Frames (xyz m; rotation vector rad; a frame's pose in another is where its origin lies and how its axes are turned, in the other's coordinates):
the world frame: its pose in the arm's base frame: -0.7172 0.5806 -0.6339 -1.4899 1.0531 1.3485
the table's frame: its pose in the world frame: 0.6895 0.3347 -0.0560 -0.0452 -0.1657 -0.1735
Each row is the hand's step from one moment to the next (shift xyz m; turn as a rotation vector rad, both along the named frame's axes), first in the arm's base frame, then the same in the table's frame.
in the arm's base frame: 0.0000 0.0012 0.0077 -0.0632 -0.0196 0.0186
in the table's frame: -0.0073 -0.0021 0.0019 -0.0324 0.0603 0.0055
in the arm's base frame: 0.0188 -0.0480 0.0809 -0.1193 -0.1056 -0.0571
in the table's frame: -0.0831 -0.0199 -0.0436 0.0169 0.1564 -0.0624
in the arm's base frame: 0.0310 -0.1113 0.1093 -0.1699 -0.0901 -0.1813
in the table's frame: -0.1190 -0.0171 -0.1042 0.1310 0.2256 -0.0421
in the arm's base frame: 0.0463 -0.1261 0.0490 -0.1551 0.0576 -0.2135
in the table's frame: -0.0602 -0.0130 -0.1290 0.1893 0.1717 0.0874
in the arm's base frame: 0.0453 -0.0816 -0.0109 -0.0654 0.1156 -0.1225
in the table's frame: 0.0051 -0.0131 -0.0929 0.1264 0.0503 0.1189
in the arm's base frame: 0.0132 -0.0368 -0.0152 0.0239 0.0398 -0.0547
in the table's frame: 0.0110 0.0030 -0.0404 0.0639 -0.0226 0.0236
